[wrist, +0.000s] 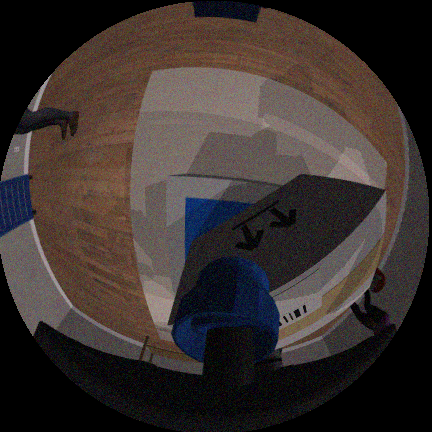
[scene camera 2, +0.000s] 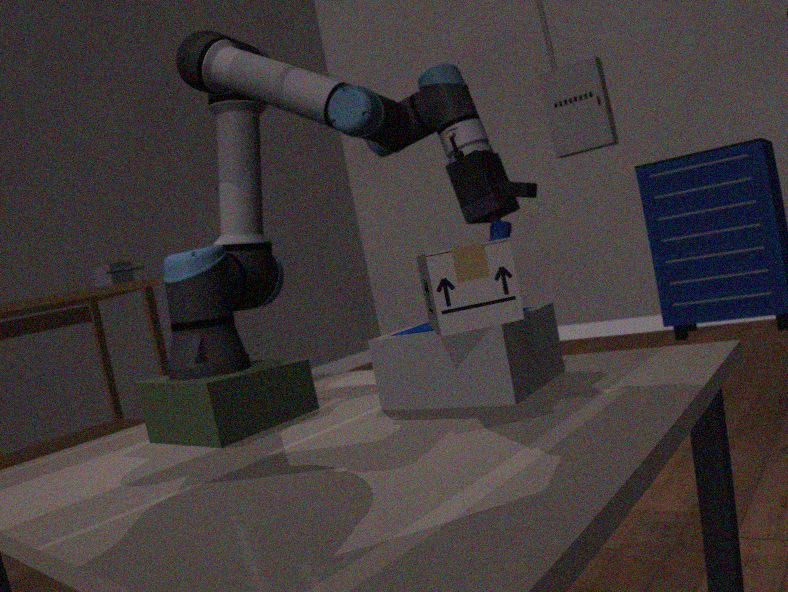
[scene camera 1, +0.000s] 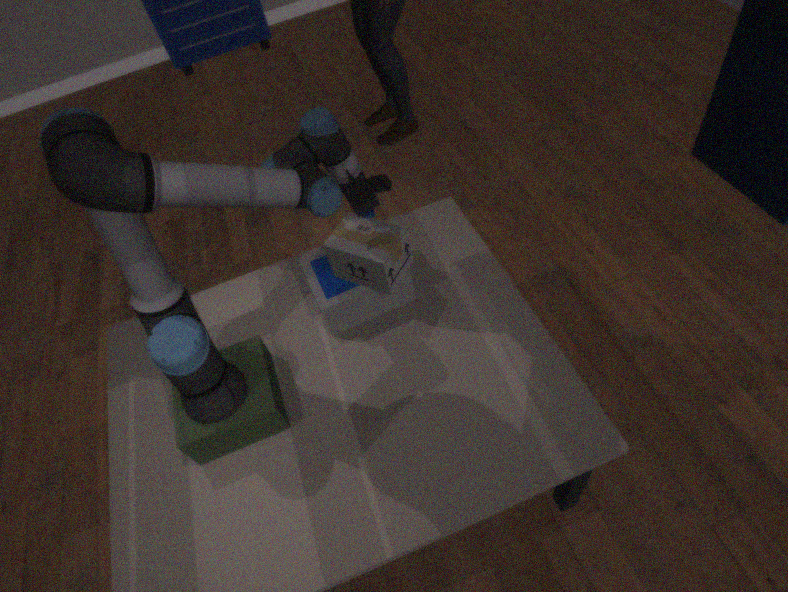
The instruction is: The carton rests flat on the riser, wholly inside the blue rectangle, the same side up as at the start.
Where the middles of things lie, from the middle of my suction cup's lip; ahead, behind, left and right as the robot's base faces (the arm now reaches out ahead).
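Labels:
With my suction cup 7 cm above the carton [wrist: 318, 239], I am also 7 cm to the left of the carton and 5 cm past it. The riser [scene camera 1: 344, 304] is 19 cm below my suction cup, 2 cm to the right of it and 9 cm behind it.

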